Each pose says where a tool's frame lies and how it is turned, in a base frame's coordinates. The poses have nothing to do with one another.
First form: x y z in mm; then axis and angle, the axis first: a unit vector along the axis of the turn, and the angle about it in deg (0 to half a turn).
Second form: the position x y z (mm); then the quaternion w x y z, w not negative. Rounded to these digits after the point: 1 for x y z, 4 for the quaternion.
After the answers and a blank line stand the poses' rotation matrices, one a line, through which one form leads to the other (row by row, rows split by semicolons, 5 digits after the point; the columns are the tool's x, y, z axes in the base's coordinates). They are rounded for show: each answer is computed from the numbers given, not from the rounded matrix.
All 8 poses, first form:
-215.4 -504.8 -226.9 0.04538 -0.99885 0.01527 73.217
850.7 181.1 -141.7 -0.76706 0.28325 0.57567 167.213
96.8 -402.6 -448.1 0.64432 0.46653 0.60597 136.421
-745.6 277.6 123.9 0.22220 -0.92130 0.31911 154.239
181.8 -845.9 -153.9 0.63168 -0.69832 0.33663 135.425
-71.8 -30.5 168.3 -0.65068 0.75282 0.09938 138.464
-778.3 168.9 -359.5 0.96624 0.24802 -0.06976 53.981
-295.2 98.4 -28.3 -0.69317 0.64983 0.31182 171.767
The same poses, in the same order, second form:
-215.4 -504.8 -226.9 0.8027 0.0271 -0.5957 0.0091
850.7 181.1 -141.7 0.1114 -0.7623 0.2815 0.5721
96.8 -402.6 -448.1 0.3712 0.5983 0.4332 0.5627
-745.6 277.6 123.9 0.2229 0.2166 -0.8981 0.3111
181.8 -845.9 -153.9 0.3793 0.5845 -0.6462 0.3115
-71.8 -30.5 168.3 0.3546 -0.6084 0.7039 0.0929
-778.3 168.9 -359.5 0.8911 0.4385 0.1126 -0.0317
-295.2 98.4 -28.3 0.0718 -0.6914 0.6482 0.3110

0.29021 -0.04686 -0.95581; -0.01762 0.99837 -0.05430; 0.95680 0.03260 0.28891
0.18696 -0.55656 -0.80950; -0.30174 -0.81673 0.49184; -0.93488 0.15230 -0.32063
-0.00853 0.10063 0.99489; 0.93608 -0.34910 0.04334; 0.35168 0.93167 -0.09122
-0.80678 -0.52777 -0.26565; -0.25039 0.71262 -0.65535; 0.53518 -0.46220 -0.70707
-0.02907 -0.99160 -0.12599; -0.51908 0.12270 -0.84587; 0.85423 0.04081 -0.51829
-0.00823 -0.92241 0.38612; -0.79062 0.24243 0.56228; -0.61226 -0.30064 -0.73127
0.97265 0.15515 0.17284; 0.04230 0.61339 -0.78864; -0.22837 0.77439 0.59006
-0.03367 -0.94090 -0.33701; -0.85159 -0.14948 0.50243; -0.52312 0.30391 -0.79623

